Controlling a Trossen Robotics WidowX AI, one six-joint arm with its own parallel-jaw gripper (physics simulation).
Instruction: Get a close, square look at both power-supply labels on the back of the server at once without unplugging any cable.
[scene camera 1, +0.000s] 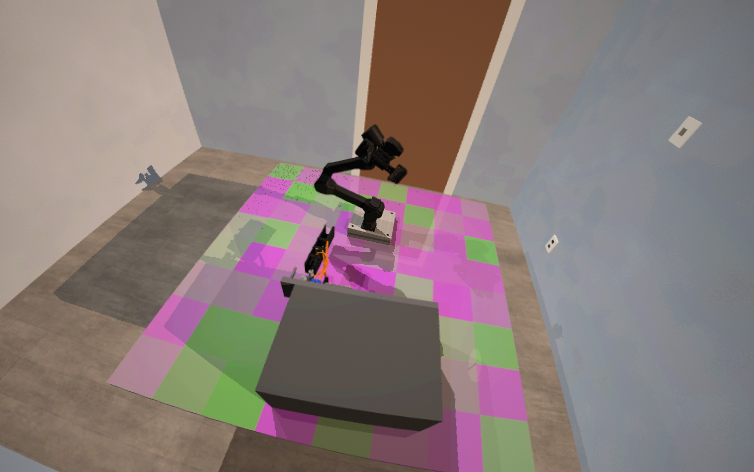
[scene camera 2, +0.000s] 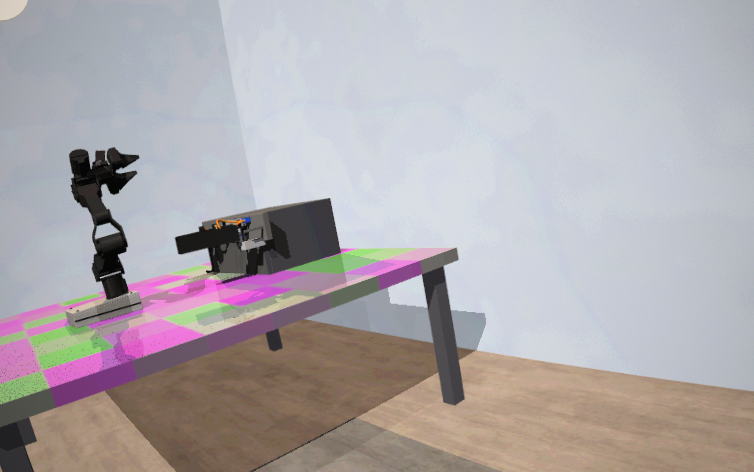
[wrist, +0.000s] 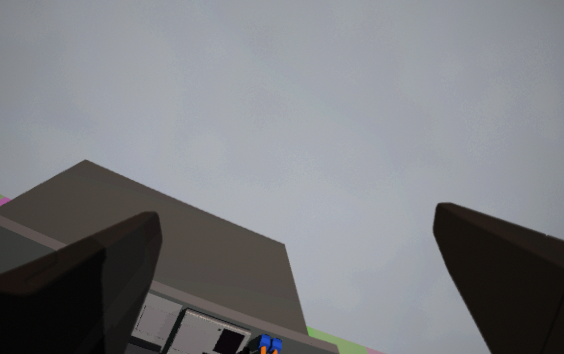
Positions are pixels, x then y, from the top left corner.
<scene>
The gripper shows in scene camera 1 (378, 171), in scene camera 2 and in the wrist view. The same spot on the gripper: (wrist: 94, 288) is (scene camera 2: 125, 174).
</scene>
